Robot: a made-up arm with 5 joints.
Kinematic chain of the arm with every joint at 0, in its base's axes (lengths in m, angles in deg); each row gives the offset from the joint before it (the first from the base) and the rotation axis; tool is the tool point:
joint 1: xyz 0 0 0.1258 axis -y
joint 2: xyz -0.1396 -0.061 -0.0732 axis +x
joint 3: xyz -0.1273 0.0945 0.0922 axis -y
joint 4: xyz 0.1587 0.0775 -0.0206 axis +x
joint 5: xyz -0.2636 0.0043 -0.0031 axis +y
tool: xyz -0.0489 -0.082 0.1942
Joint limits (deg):
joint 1: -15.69..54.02
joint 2: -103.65..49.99
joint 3: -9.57..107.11
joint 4: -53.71..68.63
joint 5: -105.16..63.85
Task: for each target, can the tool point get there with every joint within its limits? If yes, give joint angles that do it. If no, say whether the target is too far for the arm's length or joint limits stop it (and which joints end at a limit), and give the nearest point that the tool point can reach.
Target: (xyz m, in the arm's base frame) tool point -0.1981 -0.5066 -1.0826
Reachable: no: too far | nearest point -0.0998 -0.1615 -0.4830 | short by 0.699 m
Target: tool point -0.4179 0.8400 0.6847
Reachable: no: too far | nearest point -0.3641 0.2772 0.3463 | short by 0.659 m
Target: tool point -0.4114 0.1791 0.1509
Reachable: yes | joints 10.50 -27.32 7.72 -11.17 13.03
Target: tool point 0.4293 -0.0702 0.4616
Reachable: no: joint limits stop it (at a limit: joint 1, joint 3, joint 4, joint 5) | nearest point -0.1307 -0.0664 0.4010 | short by 0.563 m
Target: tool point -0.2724 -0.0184 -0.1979
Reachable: yes | joints 47.24 -60.39 24.97 50.90 0.15
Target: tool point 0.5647 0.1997 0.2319
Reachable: no: joint limits stop it (at a limit: joint 1, joint 3, joint 5) | nearest point 0.1876 0.0967 -0.0712 | short by 0.495 m
